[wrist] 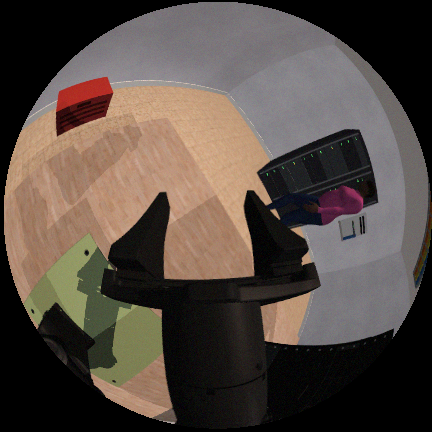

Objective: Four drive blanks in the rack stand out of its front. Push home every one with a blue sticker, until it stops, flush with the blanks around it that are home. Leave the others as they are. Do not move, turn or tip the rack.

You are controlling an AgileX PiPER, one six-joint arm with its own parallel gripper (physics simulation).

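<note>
My gripper (206, 198) is open in the wrist view, its two black fingers wide apart with no object between them. The fingers point out over the wooden floor. A large black panel (330, 372) with a row of small dots along its upper edge shows in part at the lower right; I cannot tell whether it belongs to the rack of the task. The standing-out drive blanks and their blue stickers do not show in this view.
A green board (137, 350) with dark holes lies at the lower left, under the arm's shadow. A dark machine part (67, 335) is beside it. Farther off are a red cabinet (85, 95), black cabinets (320, 160) with green lights, and a person (342, 205) in pink.
</note>
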